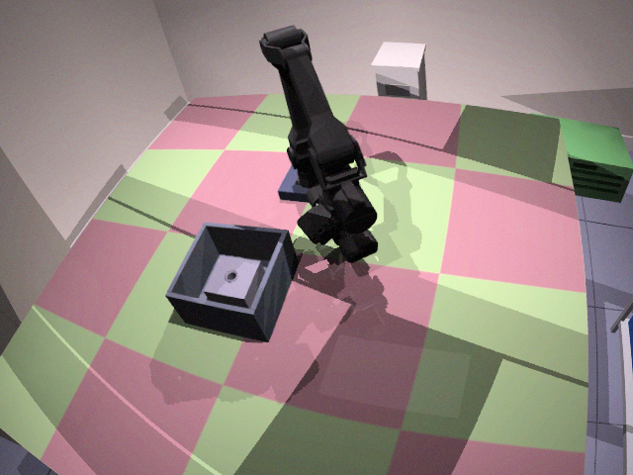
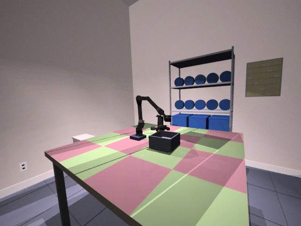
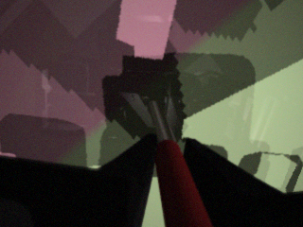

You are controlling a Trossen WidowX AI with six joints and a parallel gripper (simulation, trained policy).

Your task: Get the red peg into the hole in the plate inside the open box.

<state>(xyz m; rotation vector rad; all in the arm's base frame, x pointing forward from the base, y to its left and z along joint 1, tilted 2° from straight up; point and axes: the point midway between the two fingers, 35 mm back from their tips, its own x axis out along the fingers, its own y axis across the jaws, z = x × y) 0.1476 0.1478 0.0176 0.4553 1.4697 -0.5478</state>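
The plate lies 180 mm ahead of my gripper tip, 140 mm to the right of it and 40 mm above it. Round my gripper tip: dark box (180 mm ahead, 140 mm to the right, 20 mm above); red peg (40 mm above).
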